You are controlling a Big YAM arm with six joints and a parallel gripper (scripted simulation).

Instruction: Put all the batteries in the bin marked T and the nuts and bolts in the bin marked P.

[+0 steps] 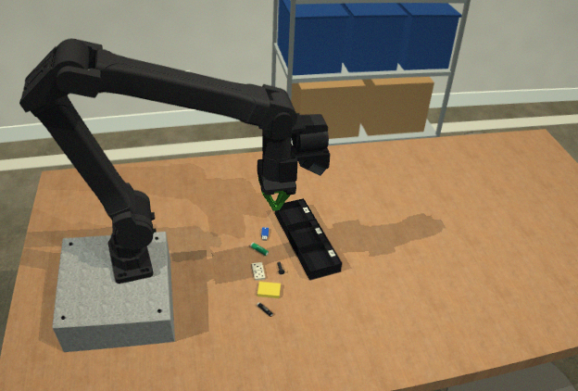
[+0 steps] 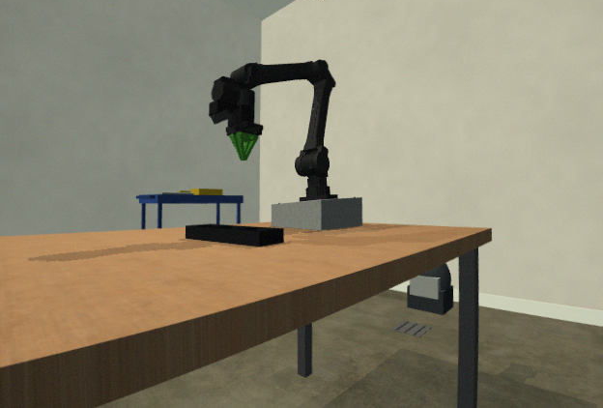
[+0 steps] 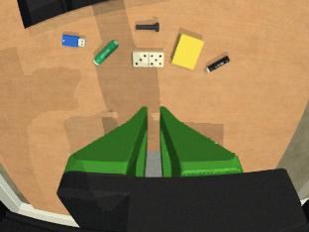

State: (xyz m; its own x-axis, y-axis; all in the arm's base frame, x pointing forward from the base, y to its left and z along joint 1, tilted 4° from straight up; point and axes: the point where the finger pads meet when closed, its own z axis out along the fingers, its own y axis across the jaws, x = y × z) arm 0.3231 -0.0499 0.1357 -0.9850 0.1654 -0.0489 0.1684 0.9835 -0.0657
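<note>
Now: the black tray 120 mm ahead of my hand, 80 mm to the left of it and 210 mm below it. Also, from my hand: yellow block: 30 mm behind, 50 mm to the right, 220 mm below; dark bolt: 20 mm ahead, 220 mm below; white domino: 30 mm behind, 20 mm to the left, 220 mm below.
</note>
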